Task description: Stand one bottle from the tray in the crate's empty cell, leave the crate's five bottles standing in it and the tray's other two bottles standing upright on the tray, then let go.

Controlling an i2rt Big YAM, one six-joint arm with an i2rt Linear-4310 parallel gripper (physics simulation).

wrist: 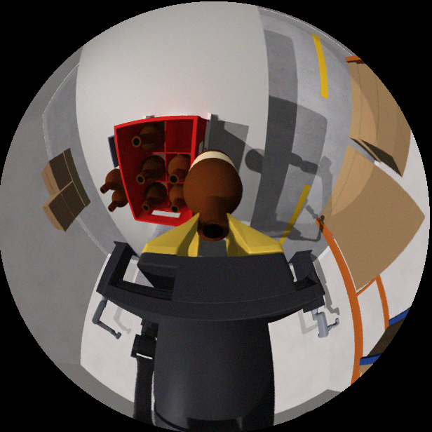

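Note:
My gripper (212,217) is shut on the neck of a brown bottle (212,187) with a cream band, and the bottle hangs to the right of the crate, overlapping its right edge in view. The red crate (125,172) holds five brown bottles, standing in its cells: one (151,137) at the back left, two (153,168) (179,168) in the middle row and two (155,194) (177,196) in the front row. The empty cell (179,137) is at the back right. Two other brown bottles (113,180) (119,198) stand left of the crate; part of the dark tray (113,150) shows behind the crate's left wall.
The crate and bottles are on a pale table top (170,65). Small light brackets (213,119) stand by the crate's back edge. Cardboard boxes (377,215) (65,190) are beyond the table on both sides. An orange rack post (356,325) rises at the right.

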